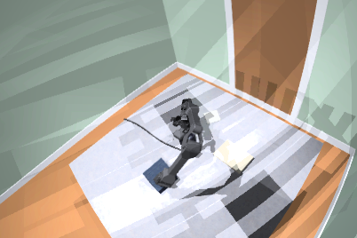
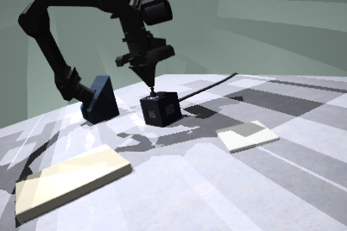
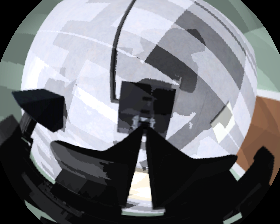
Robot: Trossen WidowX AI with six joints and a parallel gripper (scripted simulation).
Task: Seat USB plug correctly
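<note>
Right now my gripper tip is 20 mm above the USB plug. Also, from my gripper tip: cream slab (80 mm ahead, 290 mm to the right, 100 mm below); then thin white tile (270 mm ahead, 20 mm to the left, 100 mm below).
</note>
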